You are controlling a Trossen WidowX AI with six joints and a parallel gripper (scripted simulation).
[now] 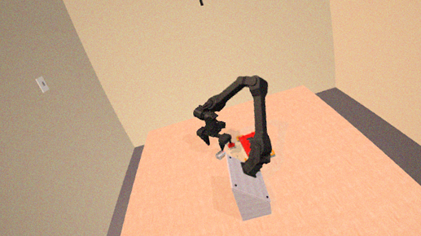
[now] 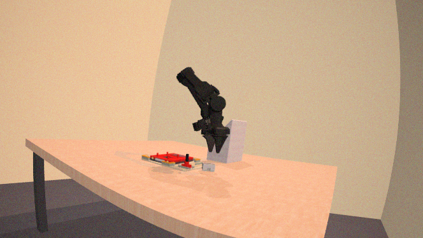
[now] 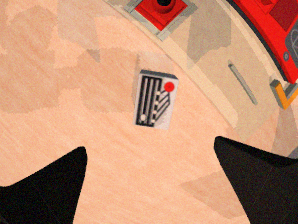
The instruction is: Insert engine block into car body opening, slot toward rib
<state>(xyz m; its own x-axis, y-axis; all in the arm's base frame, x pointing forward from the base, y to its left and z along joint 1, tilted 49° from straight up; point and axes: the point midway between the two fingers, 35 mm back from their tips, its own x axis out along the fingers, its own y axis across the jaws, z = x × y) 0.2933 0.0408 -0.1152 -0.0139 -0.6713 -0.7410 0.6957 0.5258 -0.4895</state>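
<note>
My gripper tip is now 70 mm above the grey engine block, 10 mm to the left of it and 10 mm short of it.
</note>
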